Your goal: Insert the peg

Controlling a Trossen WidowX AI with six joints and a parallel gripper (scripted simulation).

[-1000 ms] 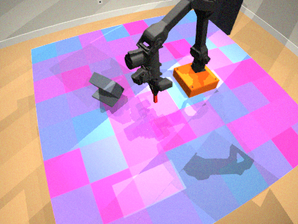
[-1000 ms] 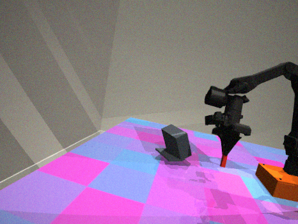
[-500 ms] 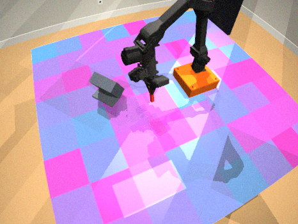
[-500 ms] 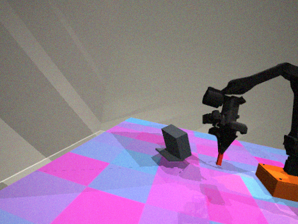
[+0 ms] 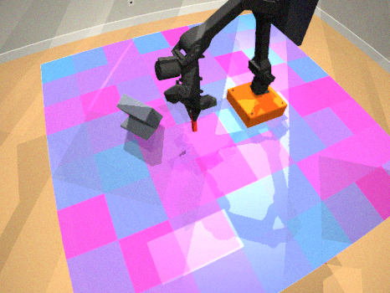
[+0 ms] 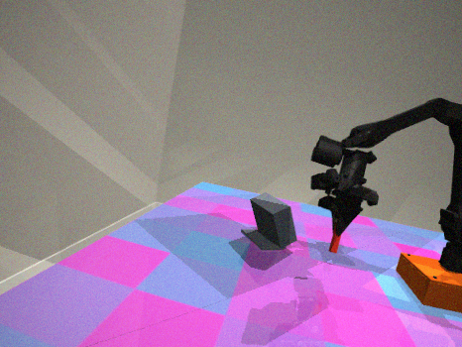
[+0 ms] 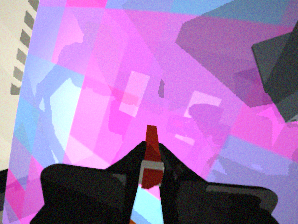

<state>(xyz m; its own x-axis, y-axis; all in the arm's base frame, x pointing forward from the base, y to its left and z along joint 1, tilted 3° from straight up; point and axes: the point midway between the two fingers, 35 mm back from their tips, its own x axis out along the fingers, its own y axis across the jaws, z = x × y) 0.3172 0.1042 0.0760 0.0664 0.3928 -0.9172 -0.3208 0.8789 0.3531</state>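
My gripper tip is 16 cm short of the grey sloped panel, 13 cm to the left of it and 4 cm above it. From my gripper tip the other things lie so: red peg 2 cm above, 1 cm to the right.
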